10 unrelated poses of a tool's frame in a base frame.
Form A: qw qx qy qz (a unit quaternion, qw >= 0); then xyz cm.
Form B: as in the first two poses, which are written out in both.
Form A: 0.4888 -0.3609 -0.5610 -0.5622 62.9 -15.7 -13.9
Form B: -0.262 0.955 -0.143 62.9; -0.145 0.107 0.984 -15.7; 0.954 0.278 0.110 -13.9; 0 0 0 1
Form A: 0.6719 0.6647 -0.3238 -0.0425 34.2 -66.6 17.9
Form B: 0.787 -0.373 -0.492 34.2; -0.488 0.113 -0.866 -66.6; 0.379 0.921 -0.093 17.9; 0 0 0 1
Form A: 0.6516 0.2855 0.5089 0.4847 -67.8 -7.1 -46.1
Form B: 0.012 -0.341 0.940 -67.8; 0.922 0.367 0.121 -7.1; -0.386 0.865 0.319 -46.1; 0 0 0 1
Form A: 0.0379 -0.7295 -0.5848 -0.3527 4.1 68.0 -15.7
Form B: 0.067 0.880 0.470 4.1; 0.826 -0.313 0.468 68.0; 0.559 0.357 -0.748 -15.7; 0 0 0 1
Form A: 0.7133 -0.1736 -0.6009 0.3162 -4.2 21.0 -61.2
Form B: 0.078 -0.242 -0.967 -4.2; 0.660 0.740 -0.132 21.0; 0.747 -0.628 0.218 -61.2; 0 0 0 1
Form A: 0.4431 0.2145 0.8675 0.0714 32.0 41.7 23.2
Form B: -0.515 0.309 0.799 32.0; 0.435 0.898 -0.066 41.7; -0.738 0.314 -0.597 23.2; 0 0 0 1
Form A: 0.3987 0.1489 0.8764 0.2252 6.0 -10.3 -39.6
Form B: -0.638 0.081 0.766 6.0; 0.441 0.854 0.276 -10.3; -0.632 0.514 -0.581 -39.6; 0 0 0 1
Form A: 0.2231 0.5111 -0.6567 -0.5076 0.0 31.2 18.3
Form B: -0.378 -0.445 -0.812 0.0; -0.898 -0.038 0.439 31.2; -0.226 0.895 -0.385 18.3; 0 0 0 1
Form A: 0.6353 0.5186 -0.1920 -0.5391 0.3 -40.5 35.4
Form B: 0.345 0.486 -0.803 0.3; -0.884 -0.119 -0.452 -40.5; -0.315 0.866 0.388 35.4; 0 0 0 1
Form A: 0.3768 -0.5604 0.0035 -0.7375 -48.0 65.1 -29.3
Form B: -0.088 0.552 0.829 -48.0; -0.560 -0.716 0.417 65.1; 0.824 -0.428 0.372 -29.3; 0 0 0 1
